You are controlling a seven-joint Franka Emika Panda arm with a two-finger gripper.
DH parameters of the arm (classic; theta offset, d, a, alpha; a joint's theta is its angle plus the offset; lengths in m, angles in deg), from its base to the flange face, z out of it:
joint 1: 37.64 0.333 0 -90
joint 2: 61.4 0 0 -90
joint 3: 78.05 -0.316 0.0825 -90
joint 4: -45.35 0 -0.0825 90
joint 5: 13.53 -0.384 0 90
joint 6: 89.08 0 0.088 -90
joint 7: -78.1 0.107 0 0
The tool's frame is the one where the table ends.
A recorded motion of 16 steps. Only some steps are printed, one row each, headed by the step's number.
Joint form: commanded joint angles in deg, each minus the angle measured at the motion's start. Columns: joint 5, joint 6, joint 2, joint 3, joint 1, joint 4, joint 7.
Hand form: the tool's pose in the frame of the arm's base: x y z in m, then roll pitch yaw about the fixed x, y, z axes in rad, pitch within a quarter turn. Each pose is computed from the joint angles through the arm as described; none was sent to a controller.
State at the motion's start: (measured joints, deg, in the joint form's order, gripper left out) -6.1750 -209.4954 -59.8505 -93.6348 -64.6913 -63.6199 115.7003
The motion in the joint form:
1: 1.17 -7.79 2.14 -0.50 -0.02 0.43 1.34
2: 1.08 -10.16 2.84 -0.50 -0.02 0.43 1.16
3: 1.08 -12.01 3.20 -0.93 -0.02 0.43 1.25
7: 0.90 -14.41 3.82 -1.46 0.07 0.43 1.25
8: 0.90 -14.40 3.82 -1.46 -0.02 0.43 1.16
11: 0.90 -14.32 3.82 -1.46 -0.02 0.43 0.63
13: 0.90 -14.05 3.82 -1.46 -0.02 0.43 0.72
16: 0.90 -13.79 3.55 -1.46 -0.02 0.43 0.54
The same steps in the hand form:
1: 0.5906 -0.1225 0.4972 -3.0596 -0.2916 -0.8110
2: 0.5956 -0.1232 0.4948 -3.0367 -0.3116 -0.8106
3: 0.5998 -0.1192 0.4950 -3.0166 -0.3303 -0.8073
7: 0.6055 -0.1133 0.4937 -2.9892 -0.3504 -0.8023
8: 0.6053 -0.1143 0.4937 -2.9899 -0.3505 -0.8022
11: 0.6052 -0.1143 0.4935 -2.9942 -0.3508 -0.7923
13: 0.6049 -0.1143 0.4929 -2.9967 -0.3469 -0.7934
16: 0.6039 -0.1140 0.4952 -2.9993 -0.3483 -0.7901

